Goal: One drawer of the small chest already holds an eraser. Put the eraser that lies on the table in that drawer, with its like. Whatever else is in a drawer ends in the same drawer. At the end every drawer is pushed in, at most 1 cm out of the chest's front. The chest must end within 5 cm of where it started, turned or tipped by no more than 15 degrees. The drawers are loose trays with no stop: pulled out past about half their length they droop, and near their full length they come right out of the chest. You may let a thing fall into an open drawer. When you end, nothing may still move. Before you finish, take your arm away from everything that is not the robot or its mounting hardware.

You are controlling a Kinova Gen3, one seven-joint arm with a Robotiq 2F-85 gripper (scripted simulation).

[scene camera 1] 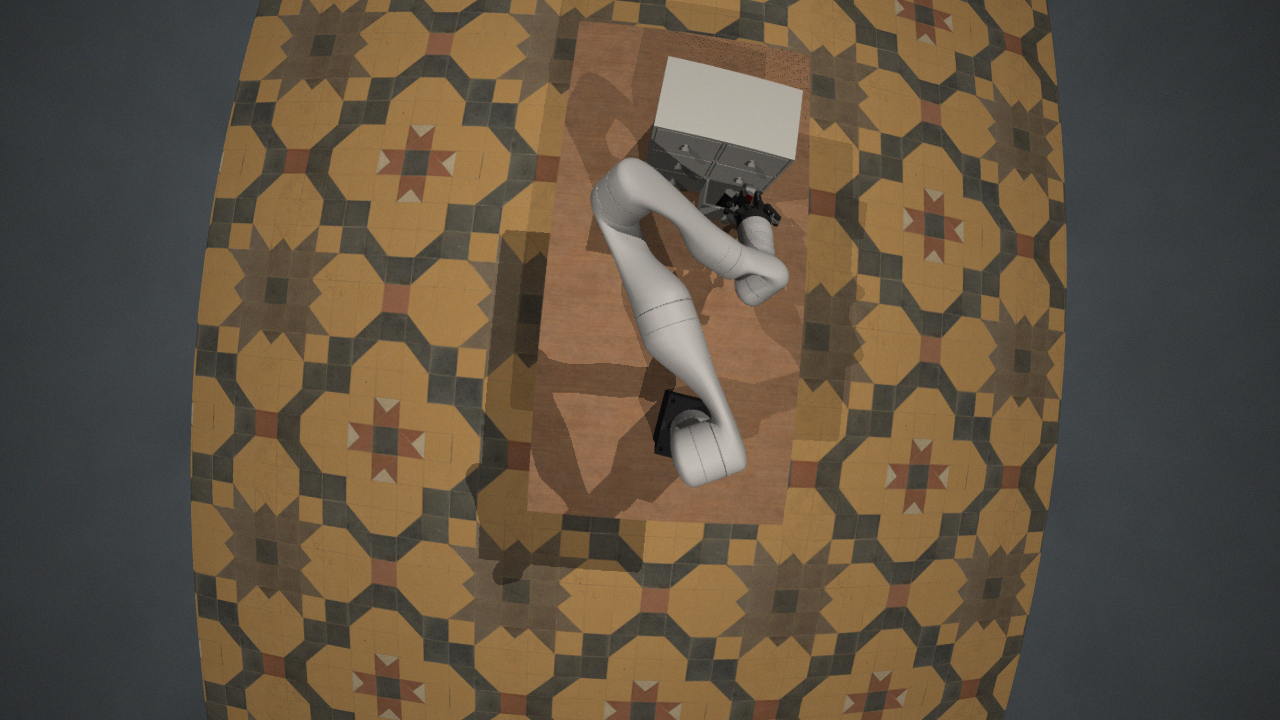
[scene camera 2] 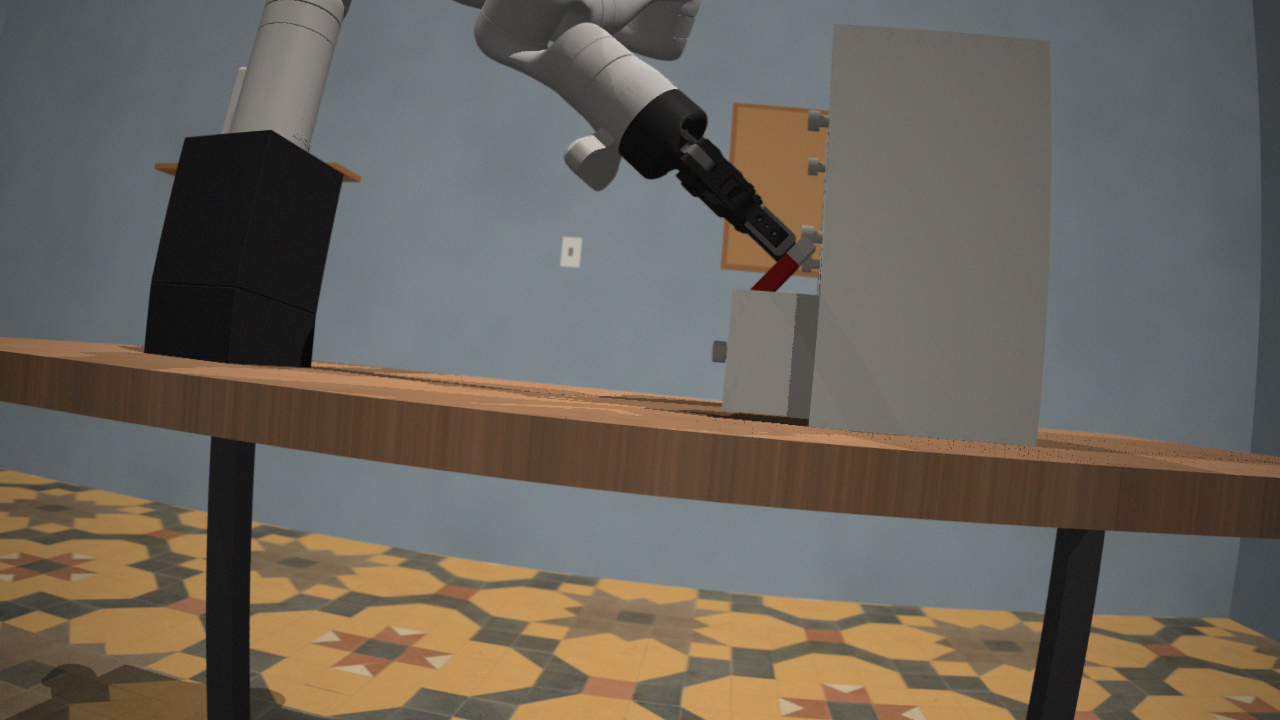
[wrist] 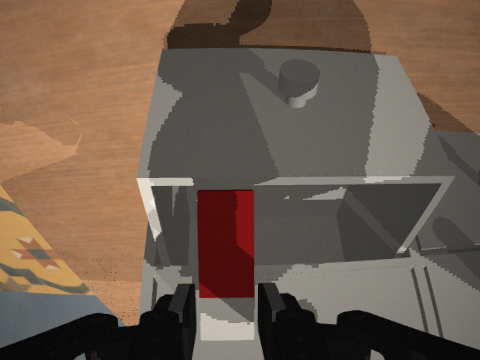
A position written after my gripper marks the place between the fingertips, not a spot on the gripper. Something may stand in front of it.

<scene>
I see my gripper [scene camera 2: 788, 251], a grey chest [scene camera 1: 696, 99], a drawer [wrist: 219, 119], a drawer [scene camera 1: 732, 155] and a drawer [scene camera 1: 668, 140].
My gripper is seen too in scene camera 1 [scene camera 1: 749, 194] and in the wrist view [wrist: 226, 305].
</scene>
